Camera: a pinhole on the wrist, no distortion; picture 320 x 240 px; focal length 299.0 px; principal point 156.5 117.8 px. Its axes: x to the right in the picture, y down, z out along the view. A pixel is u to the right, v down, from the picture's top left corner.
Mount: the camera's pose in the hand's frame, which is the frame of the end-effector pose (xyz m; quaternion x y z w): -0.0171 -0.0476 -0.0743 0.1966 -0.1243 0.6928 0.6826
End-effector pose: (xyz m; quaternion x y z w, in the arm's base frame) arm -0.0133 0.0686 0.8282 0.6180 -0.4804 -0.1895 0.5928
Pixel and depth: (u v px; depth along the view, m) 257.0 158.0 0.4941
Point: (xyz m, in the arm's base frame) -0.3425 -0.1713 0.6086
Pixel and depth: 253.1 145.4 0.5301
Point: -0.3550 -0.2084 0.5986
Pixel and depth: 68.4 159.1 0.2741
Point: -0.0476 -0.0249 0.5663
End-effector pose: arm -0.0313 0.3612 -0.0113 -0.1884 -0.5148 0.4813 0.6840
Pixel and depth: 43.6 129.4 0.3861
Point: -0.0525 0.1548 0.3375
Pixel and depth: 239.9 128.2 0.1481
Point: -0.0638 0.3020 0.0730
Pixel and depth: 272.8 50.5 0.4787
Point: -0.3657 0.3396 0.2977
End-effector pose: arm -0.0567 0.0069 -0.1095 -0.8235 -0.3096 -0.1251 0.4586
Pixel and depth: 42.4 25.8 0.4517
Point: -0.1938 0.4250 0.1093
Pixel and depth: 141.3 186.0 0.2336
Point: -0.2050 0.1634 -0.0949
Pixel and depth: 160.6 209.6 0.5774
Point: -0.3851 0.4549 -0.2235
